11 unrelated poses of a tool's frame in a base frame.
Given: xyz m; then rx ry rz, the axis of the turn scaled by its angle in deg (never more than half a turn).
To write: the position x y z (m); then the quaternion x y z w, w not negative. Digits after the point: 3 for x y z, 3 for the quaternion.
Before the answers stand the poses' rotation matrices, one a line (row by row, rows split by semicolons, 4 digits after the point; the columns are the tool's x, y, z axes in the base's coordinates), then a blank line. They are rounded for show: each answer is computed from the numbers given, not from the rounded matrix.
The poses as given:
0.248, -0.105, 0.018, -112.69, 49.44, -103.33
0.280, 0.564, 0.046, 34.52, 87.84, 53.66
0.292, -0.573, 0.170, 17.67, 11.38, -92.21
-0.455, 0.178, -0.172, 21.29, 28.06, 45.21
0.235, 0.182, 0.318, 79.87, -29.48, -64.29
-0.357, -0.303, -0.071, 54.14, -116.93, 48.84
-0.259, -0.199, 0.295, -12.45, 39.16, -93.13
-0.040, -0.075, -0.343, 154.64, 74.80, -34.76
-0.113, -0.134, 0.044, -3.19, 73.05, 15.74
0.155, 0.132, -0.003, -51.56, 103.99, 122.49
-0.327, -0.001, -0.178, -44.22, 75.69, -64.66
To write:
0.0122 -0.2067 0.9783; -0.6321 -0.7597 -0.1526; 0.7748 -0.6165 -0.1400
-0.1851 -0.1294 0.9742; 0.8077 0.5446 0.2258; -0.5598 0.8286 0.0037
-0.0421 0.9962 -0.0767; -0.9476 -0.0641 -0.3129; -0.3166 0.0596 0.9467
0.6035 -0.5803 0.5468; 0.7476 0.6503 -0.1350; -0.2773 0.4903 0.8263
0.4343 0.3110 -0.8454; -0.8435 -0.1888 -0.5028; -0.3160 0.9315 0.1803
-0.4721 -0.8184 -0.3276; -0.3423 0.5126 -0.7874; 0.8124 -0.2596 -0.5221
-0.1864 0.8389 0.5114; -0.9523 -0.0261 -0.3042; -0.2418 -0.5436 0.8037
0.5578 0.7682 -0.3141; 0.7355 -0.6329 -0.2419; -0.3846 -0.0961 -0.9180
0.2636 -0.2338 0.9359; 0.1723 0.9660 0.1928; -0.9491 0.1105 0.2950
-0.7959 -0.5146 -0.3191; -0.2313 -0.2286 0.9456; -0.5595 0.8264 0.0629
-0.1061 0.1879 0.9764; -0.9351 0.3151 -0.1623; -0.3381 -0.9303 0.1423

0.248, -0.105, 0.018, -0.691, 0.303, -0.634, 0.168
0.280, 0.564, 0.046, 0.258, 0.657, 0.401, 0.584
0.292, -0.573, 0.170, 0.137, 0.088, -0.716, 0.678
-0.455, 0.178, -0.172, 0.178, 0.235, 0.378, 0.878
0.235, 0.182, 0.318, 0.601, -0.222, -0.483, 0.597
-0.357, -0.303, -0.071, 0.367, -0.792, 0.331, 0.360
-0.259, -0.199, 0.295, -0.095, 0.299, -0.710, 0.631
-0.040, -0.075, -0.343, 0.882, 0.426, -0.198, 0.041
-0.113, -0.134, 0.044, -0.026, 0.593, 0.128, 0.794
0.155, 0.132, -0.003, -0.304, 0.613, 0.722, 0.098
-0.327, -0.001, -0.178, -0.330, 0.565, -0.483, 0.581

